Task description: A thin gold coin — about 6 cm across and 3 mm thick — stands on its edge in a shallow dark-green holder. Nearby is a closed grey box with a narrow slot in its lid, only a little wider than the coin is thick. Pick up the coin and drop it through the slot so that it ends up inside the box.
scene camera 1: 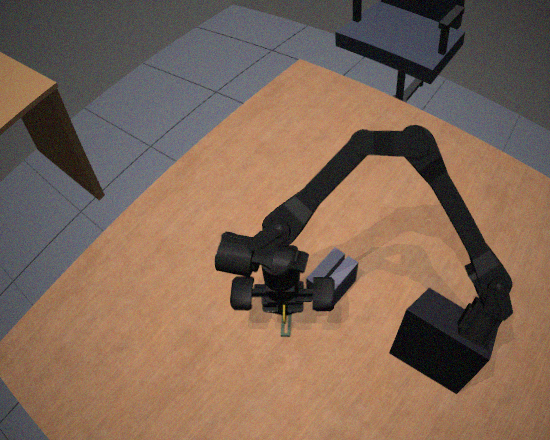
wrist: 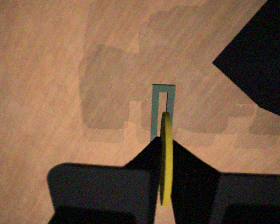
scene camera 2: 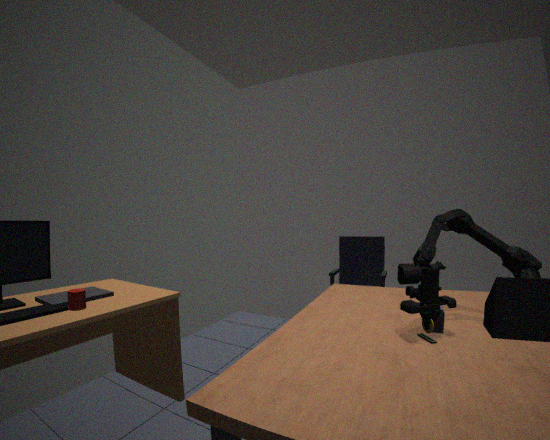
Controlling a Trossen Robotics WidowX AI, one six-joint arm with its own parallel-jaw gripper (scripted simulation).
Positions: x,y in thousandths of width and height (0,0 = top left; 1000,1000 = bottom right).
Scene:
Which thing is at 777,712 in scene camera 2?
My gripper.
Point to a gold coin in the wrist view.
595,788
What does my gripper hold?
A gold coin.

